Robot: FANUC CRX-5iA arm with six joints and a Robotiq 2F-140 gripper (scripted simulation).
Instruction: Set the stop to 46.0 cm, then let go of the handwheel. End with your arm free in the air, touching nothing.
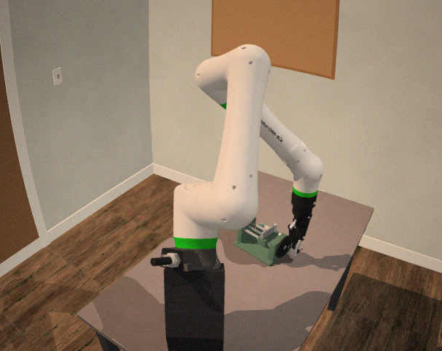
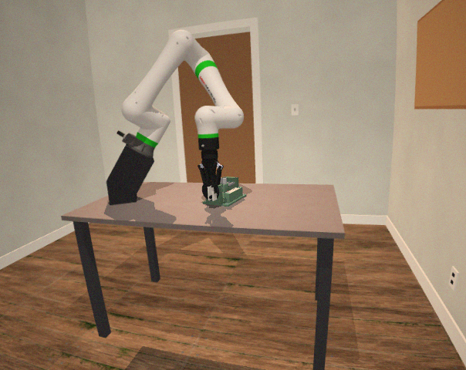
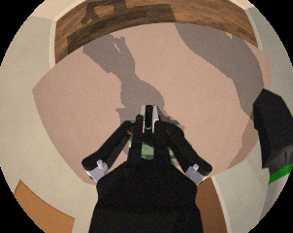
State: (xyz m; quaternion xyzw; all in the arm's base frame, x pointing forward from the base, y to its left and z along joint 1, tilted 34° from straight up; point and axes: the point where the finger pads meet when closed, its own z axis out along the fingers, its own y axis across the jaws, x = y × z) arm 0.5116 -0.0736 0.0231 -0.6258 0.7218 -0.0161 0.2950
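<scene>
Now: the black handwheel 1 cm behind my hand, 2 cm to the left of it and 1 cm below it. The rest, counted from my hand: green stop fixture (1 cm behind, 12 cm to the left, 1 cm above).
</scene>
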